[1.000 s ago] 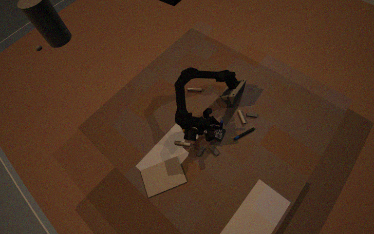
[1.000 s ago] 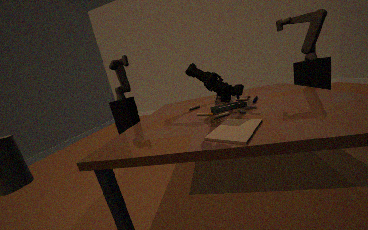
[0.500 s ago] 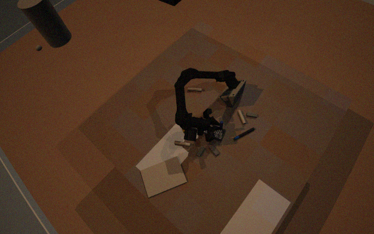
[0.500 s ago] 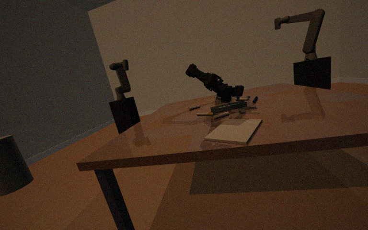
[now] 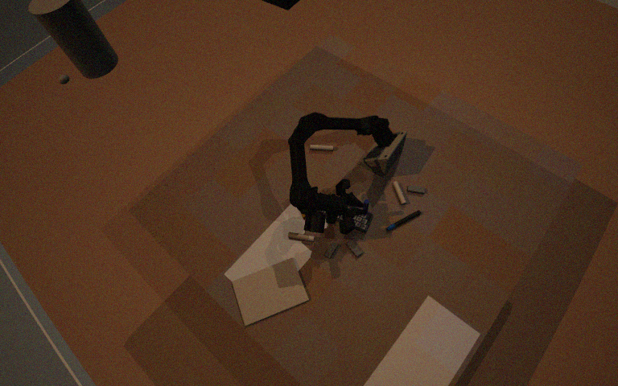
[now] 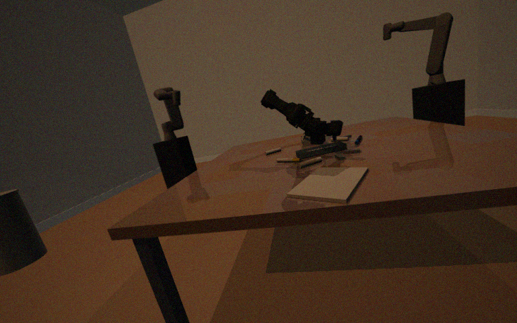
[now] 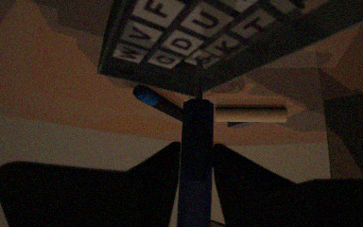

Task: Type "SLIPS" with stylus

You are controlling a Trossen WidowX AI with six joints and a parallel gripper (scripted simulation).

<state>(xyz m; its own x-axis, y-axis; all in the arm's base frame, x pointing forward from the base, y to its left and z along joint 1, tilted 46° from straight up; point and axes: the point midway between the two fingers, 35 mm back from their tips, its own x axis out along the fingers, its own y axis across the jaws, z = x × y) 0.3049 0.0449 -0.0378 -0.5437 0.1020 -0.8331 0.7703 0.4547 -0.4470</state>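
The yellow pencil is 10 cm ahead of my gripper tip, 22 cm to the right of it and 6 cm below it. From my gripper tip the other things lie so: blue-tipped pen (4 cm behind, 11 cm to the left, 6 cm below); blue stylus (1 cm below); pale pad (42 cm ahead, 11 cm to the right, 6 cm below).
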